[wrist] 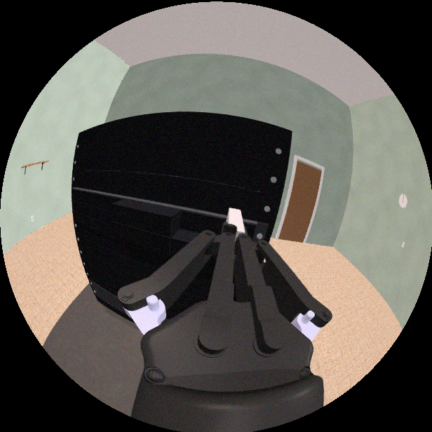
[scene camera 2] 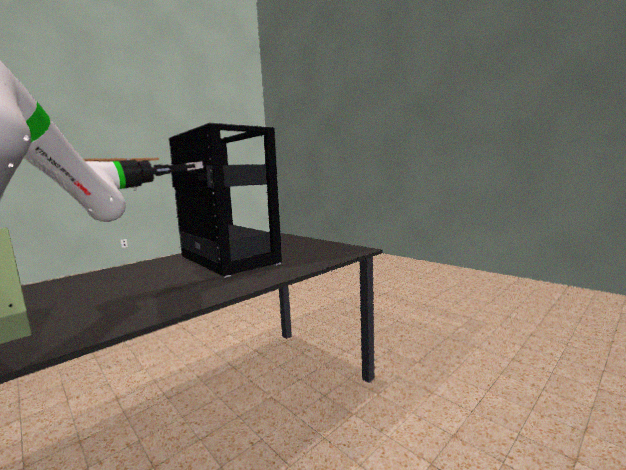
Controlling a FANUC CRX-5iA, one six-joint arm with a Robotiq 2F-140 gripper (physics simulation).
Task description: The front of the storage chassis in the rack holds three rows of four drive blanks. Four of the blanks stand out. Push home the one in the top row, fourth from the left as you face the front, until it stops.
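Places are measured from the arm's base along level axes (x ahead, y left, z up), in millimetres.
Where they show: gripper, fingertip midpoint: (scene camera 2: 202, 164).
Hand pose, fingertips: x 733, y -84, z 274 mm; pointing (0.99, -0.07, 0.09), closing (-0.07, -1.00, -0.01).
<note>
After its pixels a point has its place.
The black rack (scene camera 2: 217, 212) {x 740, y -152, z 85 mm} (wrist: 185, 145) stands on the table. In it the storage chassis (scene camera 2: 246, 175) {x 901, y -140, z 223 mm} shows as a dark grey box side in the scene view. In the wrist view its front is very dark, with a thin grey top edge. A dark blank (wrist: 150, 214) stands out below that edge, left of the fingers. My gripper (scene camera 2: 198, 165) {x 733, y -84, z 274 mm} (wrist: 232, 217) is shut and empty. Its pale fingertips are at the upper right part of the chassis front, near the rack's right post. The top-row fourth blank is hidden behind the fingers or too dark to tell; contact cannot be told.
The rack's right post (wrist: 273, 180) carries several round screws. The dark table (scene camera 2: 323, 249) {x 1343, y -160, z -189 mm} (wrist: 90, 345) extends under the rack and in front of it. A green block (scene camera 2: 12, 288) {x 107, y -75, z -60 mm} stands at the left of the scene view. A brown door (wrist: 303, 200) is in the wall beyond.
</note>
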